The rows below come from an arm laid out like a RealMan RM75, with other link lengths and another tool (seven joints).
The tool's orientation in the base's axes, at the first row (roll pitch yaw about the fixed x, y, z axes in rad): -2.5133 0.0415 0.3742
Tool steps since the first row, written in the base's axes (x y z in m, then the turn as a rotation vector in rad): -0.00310 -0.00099 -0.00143 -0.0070 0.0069 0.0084; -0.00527 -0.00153 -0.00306 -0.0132 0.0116 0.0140; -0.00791 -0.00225 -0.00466 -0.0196 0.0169 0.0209; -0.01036 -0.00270 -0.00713 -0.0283 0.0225 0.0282; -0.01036 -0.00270 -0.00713 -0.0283 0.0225 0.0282; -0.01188 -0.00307 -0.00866 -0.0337 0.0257 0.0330; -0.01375 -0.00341 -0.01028 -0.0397 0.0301 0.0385; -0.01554 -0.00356 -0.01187 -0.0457 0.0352 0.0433; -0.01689 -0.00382 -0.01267 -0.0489 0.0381 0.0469; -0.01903 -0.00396 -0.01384 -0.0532 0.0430 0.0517; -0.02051 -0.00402 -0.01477 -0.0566 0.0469 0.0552; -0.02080 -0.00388 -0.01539 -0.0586 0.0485 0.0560; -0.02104 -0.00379 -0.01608 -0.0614 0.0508 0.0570
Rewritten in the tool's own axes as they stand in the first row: -0.00319 0.00075 0.00139 -0.0043 -0.0121 -0.0014; -0.00533 0.00152 0.00295 -0.0086 -0.0207 -0.0019; -0.00798 0.00229 0.00451 -0.0129 -0.0305 -0.0030; -0.01033 0.00342 0.00687 -0.0193 -0.0414 -0.0038; -0.01033 0.00342 0.00687 -0.0193 -0.0414 -0.0038; -0.01181 0.00418 0.00828 -0.0233 -0.0482 -0.0046; -0.01361 0.00488 0.00987 -0.0275 -0.0564 -0.0053; -0.01526 0.00544 0.01152 -0.0314 -0.0647 -0.0049; -0.01658 0.00574 0.01235 -0.0335 -0.0699 -0.0055; -0.01857 0.00595 0.01375 -0.0359 -0.0777 -0.0057; -0.01993 0.00614 0.01484 -0.0378 -0.0836 -0.0056; -0.02012 0.00632 0.01548 -0.0391 -0.0858 -0.0049; -0.02028 0.00659 0.01615 -0.0409 -0.0889 -0.0038
